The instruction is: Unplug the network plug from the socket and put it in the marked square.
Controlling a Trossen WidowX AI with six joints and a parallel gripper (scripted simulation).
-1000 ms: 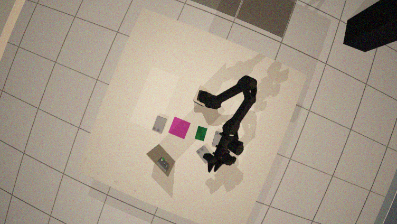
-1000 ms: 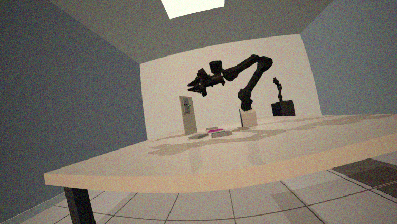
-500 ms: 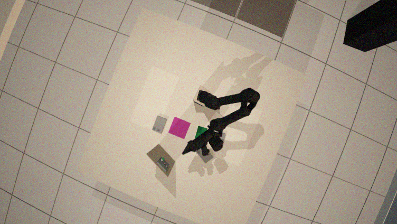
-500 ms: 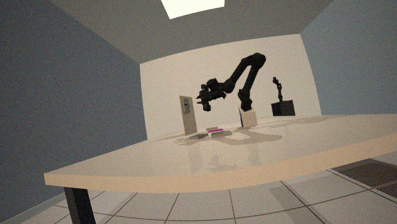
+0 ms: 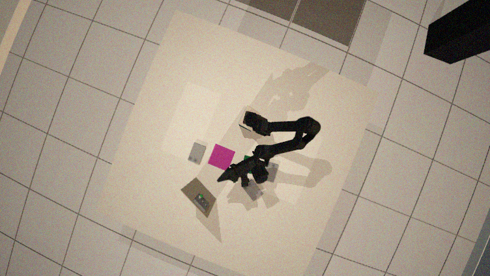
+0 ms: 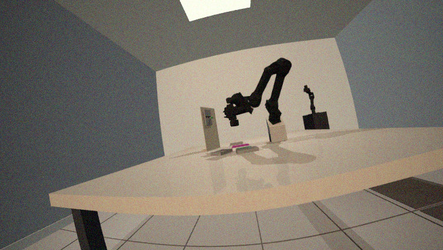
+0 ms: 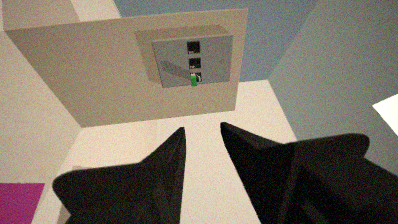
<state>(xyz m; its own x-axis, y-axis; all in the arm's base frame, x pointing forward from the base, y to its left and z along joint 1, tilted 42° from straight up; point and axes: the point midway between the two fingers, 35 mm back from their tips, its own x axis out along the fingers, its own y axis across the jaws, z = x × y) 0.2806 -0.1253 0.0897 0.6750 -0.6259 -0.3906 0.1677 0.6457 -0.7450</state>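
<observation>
The network plug is 10 cm ahead of my gripper tip and 6 cm to the right of it. Also, from my gripper tip: upright panel 12 cm ahead, 9 cm below, 6 cm to the right; then magenta square 23 cm below, 8 cm behind, 3 cm to the right; then green square 23 cm below, 13 cm to the left, 8 cm behind.
</observation>
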